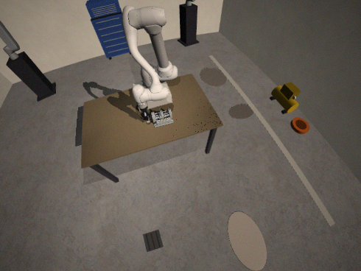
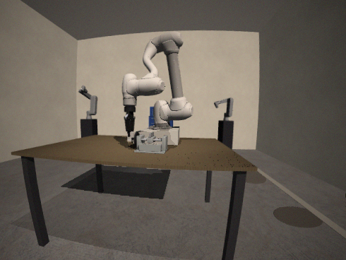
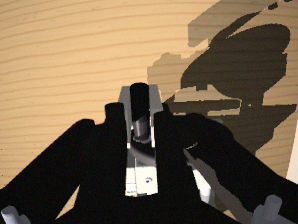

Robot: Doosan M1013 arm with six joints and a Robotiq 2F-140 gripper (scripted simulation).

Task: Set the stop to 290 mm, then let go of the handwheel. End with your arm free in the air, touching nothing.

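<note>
Now: hand 1 cm short of the grey stop fixture, 14 cm to the right of it and 1 cm above it. The rest, counted from my hand: black handwheel handle 2 cm below.
</note>
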